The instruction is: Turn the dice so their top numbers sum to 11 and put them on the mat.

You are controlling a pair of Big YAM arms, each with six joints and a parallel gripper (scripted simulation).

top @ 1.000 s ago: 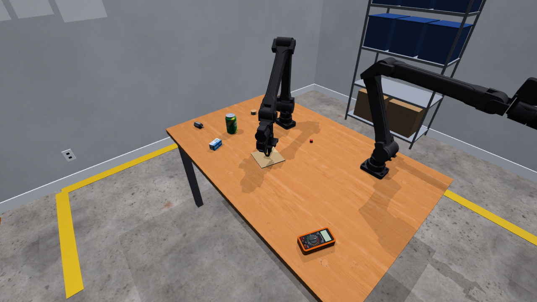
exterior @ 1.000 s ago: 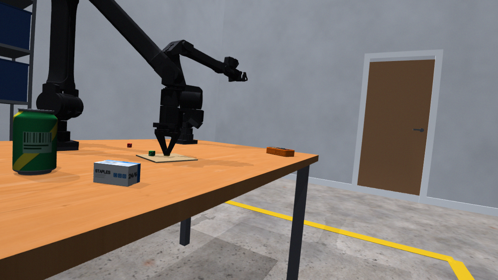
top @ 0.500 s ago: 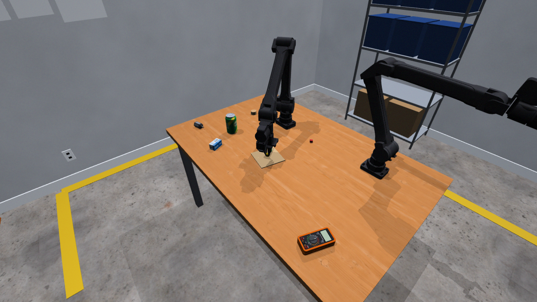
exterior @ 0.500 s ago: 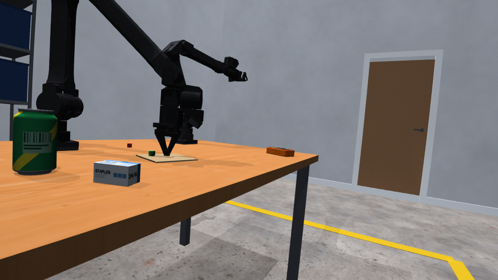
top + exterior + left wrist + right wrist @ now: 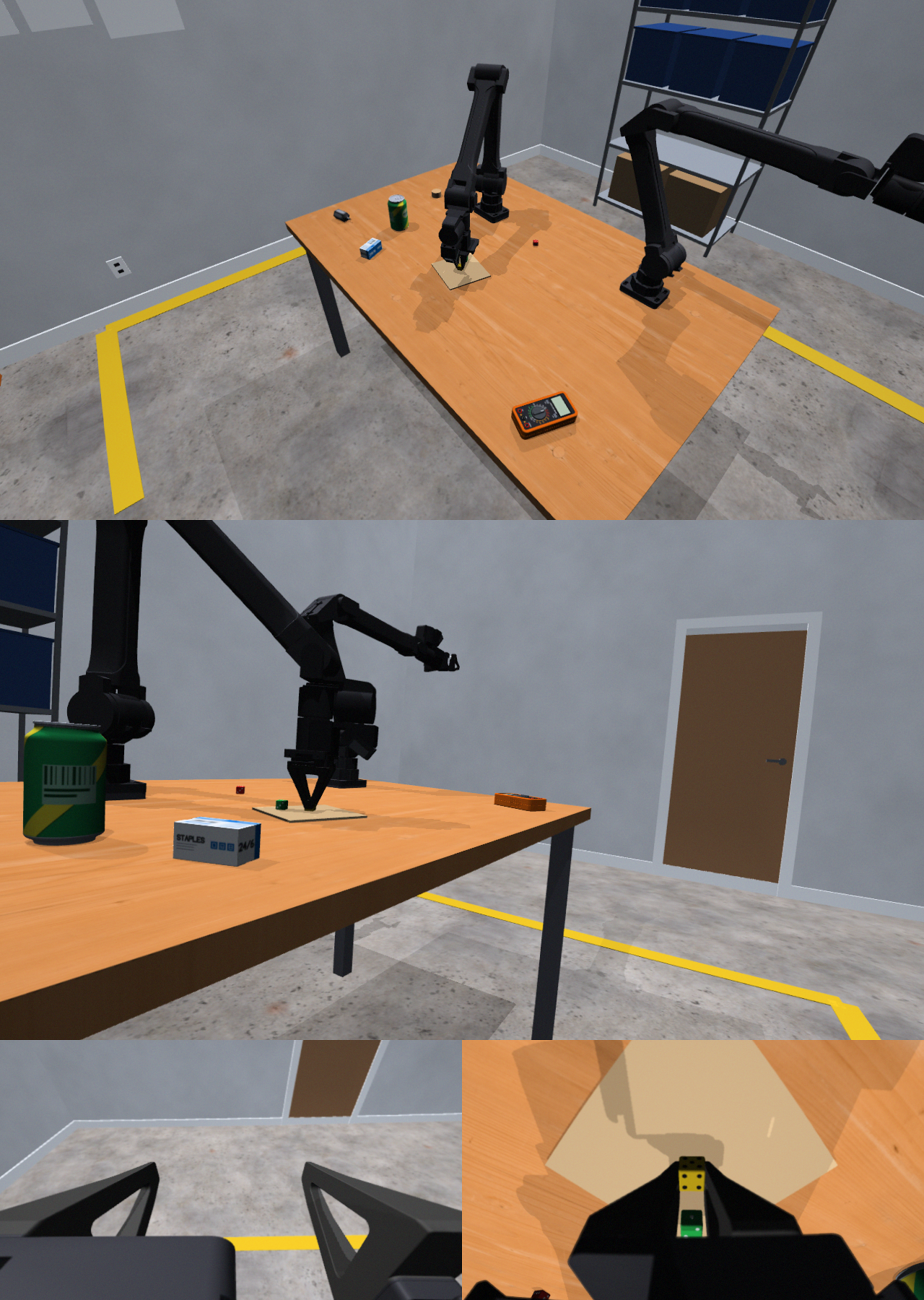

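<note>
Right now the yellow die is right at my right hand. Also, from my right hand: tan mat 20 mm below; red die 280 mm behind, 70 mm to the left, 10 mm below; green die 40 mm behind, 20 mm to the right, 10 mm below.
</note>
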